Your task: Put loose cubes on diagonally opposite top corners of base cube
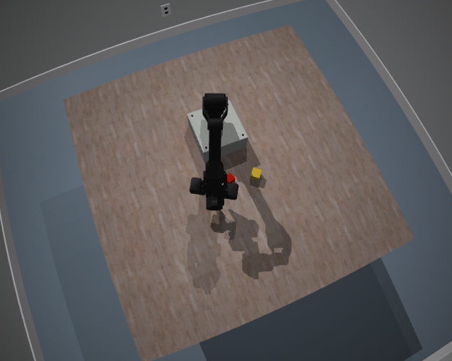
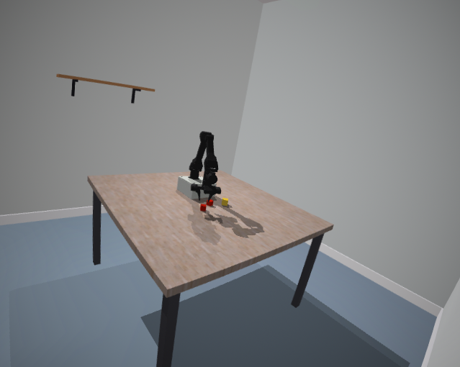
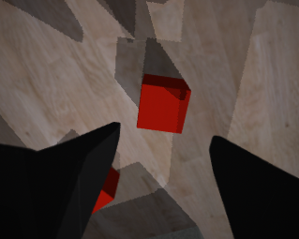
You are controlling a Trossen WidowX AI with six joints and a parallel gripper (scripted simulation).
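My gripper tip is now 210 mm to the right of the yellow cube and 40 mm above it.
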